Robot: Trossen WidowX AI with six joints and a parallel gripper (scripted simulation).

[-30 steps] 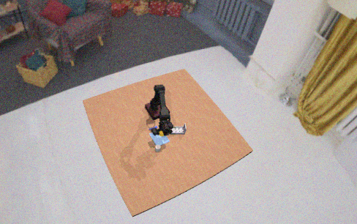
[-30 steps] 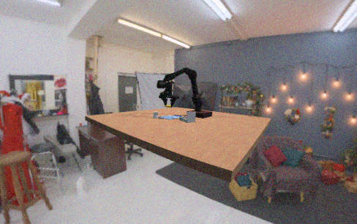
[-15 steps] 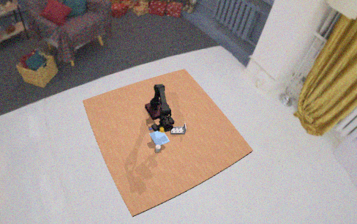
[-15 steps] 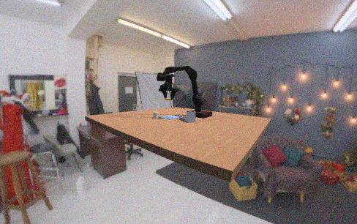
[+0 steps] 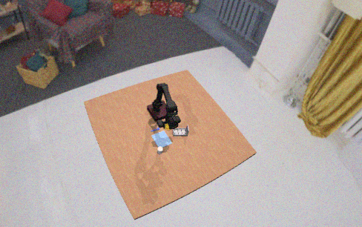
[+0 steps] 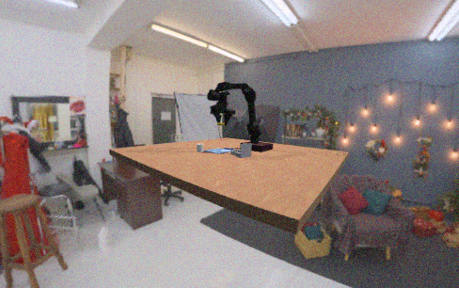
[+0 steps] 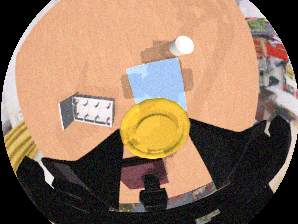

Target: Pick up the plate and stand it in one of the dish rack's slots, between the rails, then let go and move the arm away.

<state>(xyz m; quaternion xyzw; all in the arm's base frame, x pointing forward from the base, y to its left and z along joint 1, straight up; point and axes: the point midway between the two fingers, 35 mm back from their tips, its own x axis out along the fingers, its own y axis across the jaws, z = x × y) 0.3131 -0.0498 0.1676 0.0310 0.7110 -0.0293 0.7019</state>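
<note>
Now: gripper tip 10 mm past the dish rack, 150 mm to the right of it and 150 mm above it. From my gripper tip the other things lie so: light blue mat (10 mm behind, 40 mm to the right, 170 mm below); white cup (100 mm ahead, 100 mm to the right, 150 mm below); yellow plate (10 mm above).
</note>
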